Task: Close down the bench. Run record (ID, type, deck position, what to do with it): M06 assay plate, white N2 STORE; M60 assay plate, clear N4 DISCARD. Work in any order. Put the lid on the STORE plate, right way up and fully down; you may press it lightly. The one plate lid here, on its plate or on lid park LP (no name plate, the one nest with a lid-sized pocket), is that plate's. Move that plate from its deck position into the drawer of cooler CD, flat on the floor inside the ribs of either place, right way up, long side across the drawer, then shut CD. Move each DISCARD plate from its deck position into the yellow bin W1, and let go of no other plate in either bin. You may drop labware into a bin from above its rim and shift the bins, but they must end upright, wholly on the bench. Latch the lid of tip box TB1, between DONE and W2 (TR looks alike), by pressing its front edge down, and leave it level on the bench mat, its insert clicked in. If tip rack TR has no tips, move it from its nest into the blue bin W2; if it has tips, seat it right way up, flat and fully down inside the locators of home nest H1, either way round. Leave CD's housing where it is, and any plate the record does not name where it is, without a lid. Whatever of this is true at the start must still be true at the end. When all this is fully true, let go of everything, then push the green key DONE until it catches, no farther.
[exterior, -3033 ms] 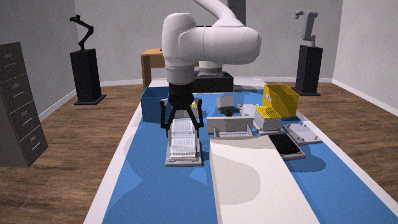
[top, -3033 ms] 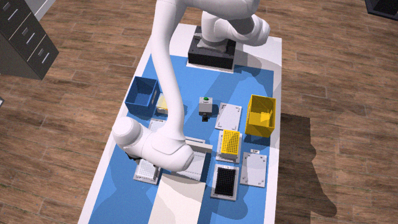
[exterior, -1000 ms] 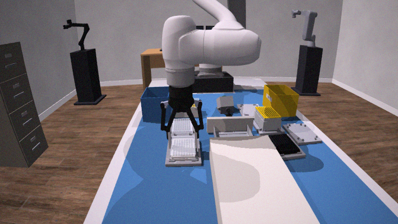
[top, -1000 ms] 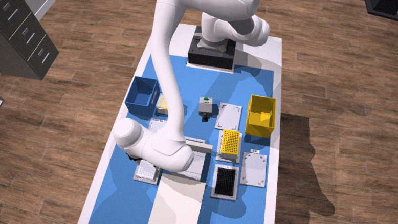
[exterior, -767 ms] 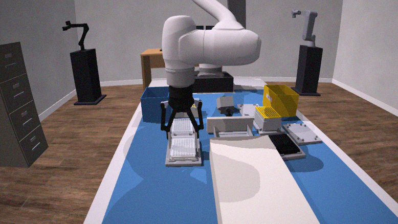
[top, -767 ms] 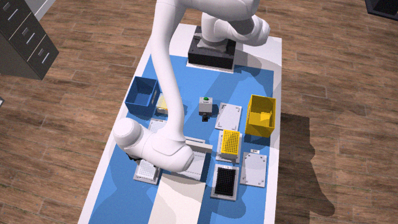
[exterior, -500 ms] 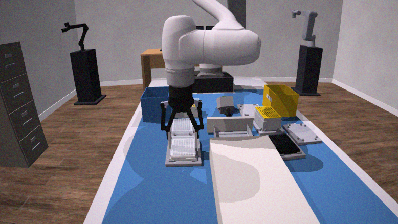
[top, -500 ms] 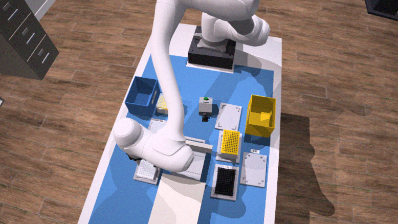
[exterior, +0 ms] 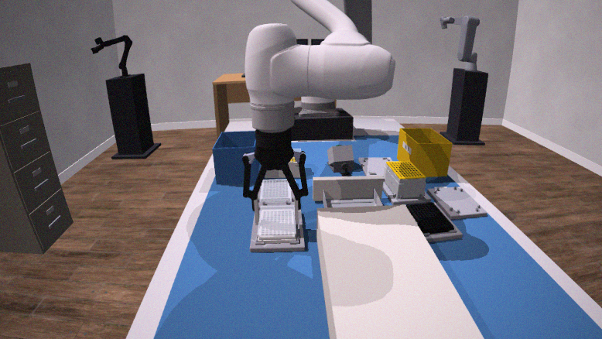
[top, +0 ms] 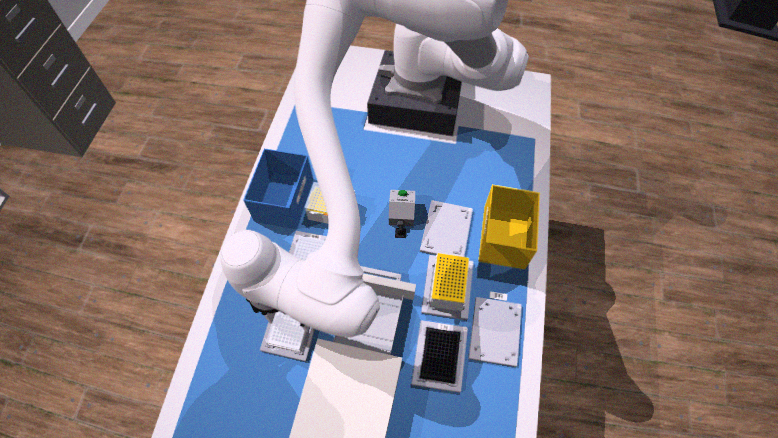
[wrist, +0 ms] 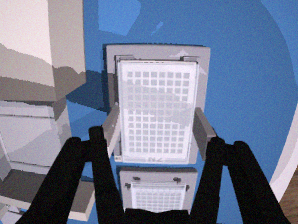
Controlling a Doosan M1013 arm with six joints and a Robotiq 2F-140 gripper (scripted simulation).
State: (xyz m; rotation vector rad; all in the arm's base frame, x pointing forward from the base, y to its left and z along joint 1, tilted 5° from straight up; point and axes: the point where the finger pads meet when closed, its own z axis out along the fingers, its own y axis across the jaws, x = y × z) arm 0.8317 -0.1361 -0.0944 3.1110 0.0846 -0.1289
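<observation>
Now: hand 30 mm above the white plate M06. Round my hand: nest N2: 50 mm below; clear plate lid: 20 mm below; clear assay plate: 180 mm behind, 40 mm below, 20 mm to the right.
</observation>
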